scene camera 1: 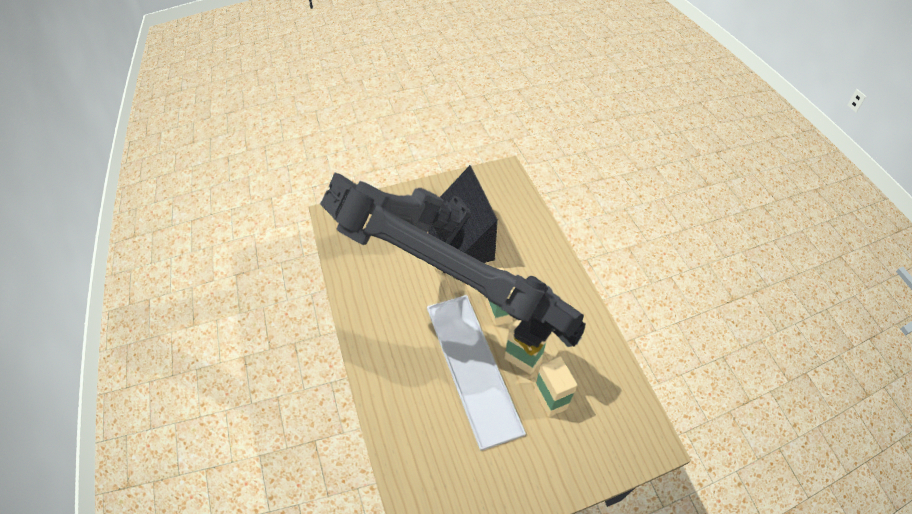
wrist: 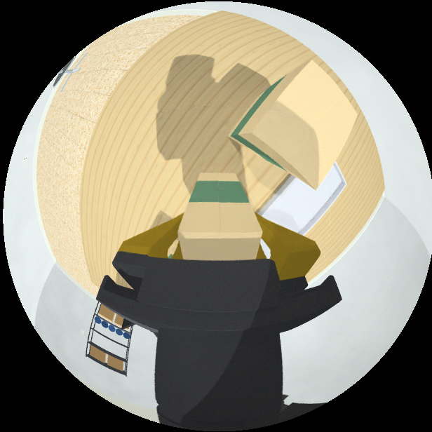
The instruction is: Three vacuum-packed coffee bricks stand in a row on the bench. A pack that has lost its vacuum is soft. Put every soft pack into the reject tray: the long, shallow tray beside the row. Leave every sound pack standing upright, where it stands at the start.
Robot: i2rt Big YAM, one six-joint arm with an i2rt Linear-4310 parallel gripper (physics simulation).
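Frame: origin at the arm's base, x back, y down, z right, level; centimetres.
Seen in the pictures: gripper, between the fingertips: (scene camera 1: 535, 346); arm's base, origin of its link: (scene camera 1: 453, 220).
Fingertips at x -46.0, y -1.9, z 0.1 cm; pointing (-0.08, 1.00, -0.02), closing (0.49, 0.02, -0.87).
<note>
Pixels of each thing's top centre, then the offset from my fingertips to it. Level surfaces: height alone.
- middle brick, centre of its top: (scene camera 1: 528, 331) dx +2.1, dy -4.5, dz +1.1 cm
- far brick, centre of its top: (scene camera 1: 501, 281) dx +17.6, dy -4.5, dz -0.1 cm
- long shallow reject tray, centre of its top: (scene camera 1: 473, 366) dx +5.4, dy +8.2, dz +13.7 cm
- wooden bench, height of its surface: dy +9.6 cm
Three coffee bricks, beige with a green band, stand upright in a row. The middle brick (scene camera 1: 524, 358) (wrist: 219, 215) is between the yellow fingers of my gripper (scene camera 1: 530, 347) (wrist: 218, 215), which is shut on its upper part. The brick stands at its place in the row; its sides look straight. The near brick (scene camera 1: 556, 385) (wrist: 320, 112) stands apart from it, with a flat top. The far brick (scene camera 1: 500, 311) is partly hidden under the arm in the scene view. The long shallow reject tray (scene camera 1: 491, 411) (wrist: 302, 202) lies beside the row.
The wooden bench (scene camera 1: 395, 421) (wrist: 125, 165) carries the row and the tray. The arm's dark base block (scene camera 1: 475, 217) stands at the bench's far end. The arm reaches over the far brick. A shelf rack stands beyond the bench in the wrist view.
</note>
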